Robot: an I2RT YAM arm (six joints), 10 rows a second.
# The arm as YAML. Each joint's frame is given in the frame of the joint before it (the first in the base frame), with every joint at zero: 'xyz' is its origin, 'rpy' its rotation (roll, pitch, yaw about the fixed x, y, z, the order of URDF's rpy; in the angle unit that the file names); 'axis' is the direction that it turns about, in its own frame. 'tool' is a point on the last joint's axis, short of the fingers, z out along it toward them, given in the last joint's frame.
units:
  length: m
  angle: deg
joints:
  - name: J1
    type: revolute
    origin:
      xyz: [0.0, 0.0, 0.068]
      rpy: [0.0, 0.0, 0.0]
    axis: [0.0, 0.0, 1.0]
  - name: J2
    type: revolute
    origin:
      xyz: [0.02, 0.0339, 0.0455]
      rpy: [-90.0, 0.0, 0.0]
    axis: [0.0, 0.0, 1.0]
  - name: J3
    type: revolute
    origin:
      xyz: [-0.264, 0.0, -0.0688]
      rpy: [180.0, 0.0, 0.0]
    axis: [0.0, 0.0, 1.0]
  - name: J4
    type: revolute
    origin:
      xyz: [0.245, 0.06, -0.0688]
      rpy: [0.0, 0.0, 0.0]
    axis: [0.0, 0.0, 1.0]
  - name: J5
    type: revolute
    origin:
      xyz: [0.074, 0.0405, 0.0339]
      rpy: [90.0, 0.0, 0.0]
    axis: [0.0, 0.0, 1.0]
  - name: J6
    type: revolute
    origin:
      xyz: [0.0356, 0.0, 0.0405]
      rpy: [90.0, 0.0, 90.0]
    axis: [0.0, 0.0, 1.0]
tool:
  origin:
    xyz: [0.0, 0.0, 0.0]
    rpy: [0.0, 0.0, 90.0]
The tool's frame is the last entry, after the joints.
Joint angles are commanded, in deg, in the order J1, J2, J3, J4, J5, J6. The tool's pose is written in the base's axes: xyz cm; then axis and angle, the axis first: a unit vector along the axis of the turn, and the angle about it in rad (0 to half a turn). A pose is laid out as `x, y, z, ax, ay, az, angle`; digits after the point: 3 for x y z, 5 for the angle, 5 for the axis.
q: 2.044, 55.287, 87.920, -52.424, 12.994, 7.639
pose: 14.609, -0.280, 47.636, 0.12816, 0.99029, -0.05390, 1.91112
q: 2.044, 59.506, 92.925, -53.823, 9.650, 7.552
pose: 15.984, -0.027, 48.796, 0.10642, 0.99398, -0.02593, 1.92262
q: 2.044, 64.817, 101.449, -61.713, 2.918, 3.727
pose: 16.766, 0.417, 50.030, 0.03088, 0.99950, 0.00658, 2.00800
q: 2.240, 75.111, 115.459, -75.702, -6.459, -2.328
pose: 18.894, 1.140, 50.970, -0.06884, 0.99606, 0.05592, 2.18939
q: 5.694, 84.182, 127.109, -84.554, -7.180, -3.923
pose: 21.199, 2.561, 51.432, -0.11159, 0.99132, 0.06948, 2.30113
